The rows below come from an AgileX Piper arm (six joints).
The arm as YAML. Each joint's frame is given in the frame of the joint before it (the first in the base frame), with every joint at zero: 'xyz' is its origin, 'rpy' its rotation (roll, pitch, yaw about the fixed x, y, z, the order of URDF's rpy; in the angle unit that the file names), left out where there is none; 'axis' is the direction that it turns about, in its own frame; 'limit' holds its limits. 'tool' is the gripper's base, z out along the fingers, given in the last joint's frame.
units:
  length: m
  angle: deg
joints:
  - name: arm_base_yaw
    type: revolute
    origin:
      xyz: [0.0, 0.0, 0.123]
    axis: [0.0, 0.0, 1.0]
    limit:
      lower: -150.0
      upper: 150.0
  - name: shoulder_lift
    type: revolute
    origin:
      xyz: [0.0, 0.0, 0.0]
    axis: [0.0, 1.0, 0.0]
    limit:
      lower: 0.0
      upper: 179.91
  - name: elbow
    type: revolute
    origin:
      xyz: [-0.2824, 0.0, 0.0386]
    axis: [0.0, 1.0, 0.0]
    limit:
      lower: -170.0
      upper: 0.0
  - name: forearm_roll
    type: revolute
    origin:
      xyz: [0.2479, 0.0, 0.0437]
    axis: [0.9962, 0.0, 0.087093]
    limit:
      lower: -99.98
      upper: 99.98
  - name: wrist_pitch
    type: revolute
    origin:
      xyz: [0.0, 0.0, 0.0]
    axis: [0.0, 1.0, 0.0]
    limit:
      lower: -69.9
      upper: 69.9
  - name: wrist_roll
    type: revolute
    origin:
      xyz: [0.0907, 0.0, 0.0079]
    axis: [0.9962, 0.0, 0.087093]
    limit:
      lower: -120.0
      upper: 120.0
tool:
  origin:
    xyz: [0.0, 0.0, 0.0]
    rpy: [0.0, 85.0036, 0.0]
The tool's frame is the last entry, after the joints.
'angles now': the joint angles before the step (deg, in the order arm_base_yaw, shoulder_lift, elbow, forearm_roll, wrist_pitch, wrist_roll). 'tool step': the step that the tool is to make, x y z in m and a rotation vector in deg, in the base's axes. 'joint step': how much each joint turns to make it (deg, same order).
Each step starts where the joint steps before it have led.
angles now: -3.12 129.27 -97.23 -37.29 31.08 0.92
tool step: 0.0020 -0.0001 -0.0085 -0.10 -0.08 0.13
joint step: 0.00 1.11 0.01 -1.30 -0.99 1.35
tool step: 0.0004 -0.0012 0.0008 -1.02 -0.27 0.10
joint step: -0.01 0.01 -0.01 -1.79 -0.01 0.99
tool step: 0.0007 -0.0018 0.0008 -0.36 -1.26 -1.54
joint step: 0.00 0.07 0.00 -3.00 0.00 4.02
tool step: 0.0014 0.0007 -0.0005 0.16 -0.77 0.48
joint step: 0.01 0.14 0.00 -0.50 -1.01 0.52
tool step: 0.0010 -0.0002 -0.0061 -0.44 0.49 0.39
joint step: 0.00 0.80 -0.07 -0.77 -0.27 0.20
